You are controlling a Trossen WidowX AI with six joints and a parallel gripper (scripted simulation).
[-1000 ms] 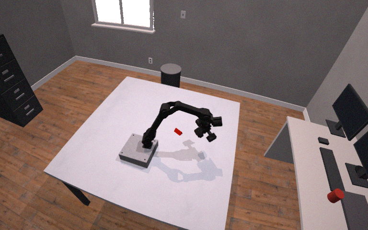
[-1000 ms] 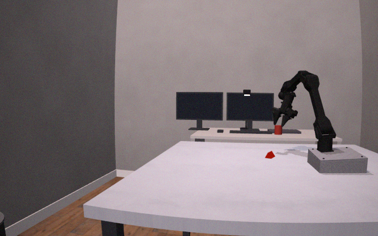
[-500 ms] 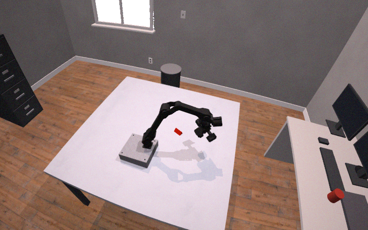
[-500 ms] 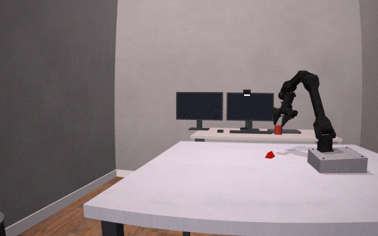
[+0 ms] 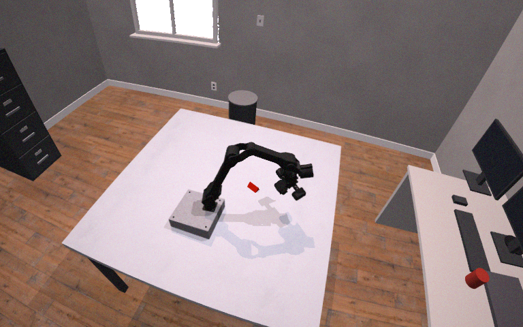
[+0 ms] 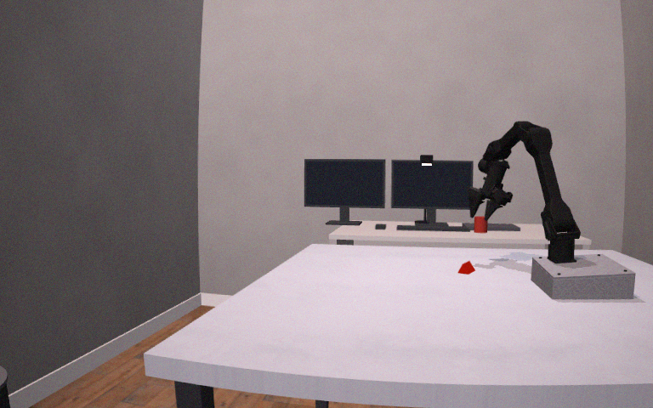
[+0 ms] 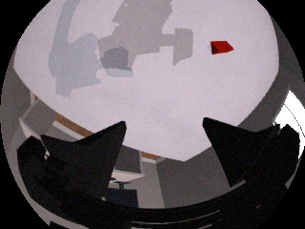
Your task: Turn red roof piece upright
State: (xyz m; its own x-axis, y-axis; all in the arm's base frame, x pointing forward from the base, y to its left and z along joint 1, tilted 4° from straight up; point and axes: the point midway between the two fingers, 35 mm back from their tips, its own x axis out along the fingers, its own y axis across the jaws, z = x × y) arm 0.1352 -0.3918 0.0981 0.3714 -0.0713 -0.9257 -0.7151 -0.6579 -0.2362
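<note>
The red roof piece lies 200 mm to the left of my hand, 170 mm below it and 90 mm ahead of it.
</note>
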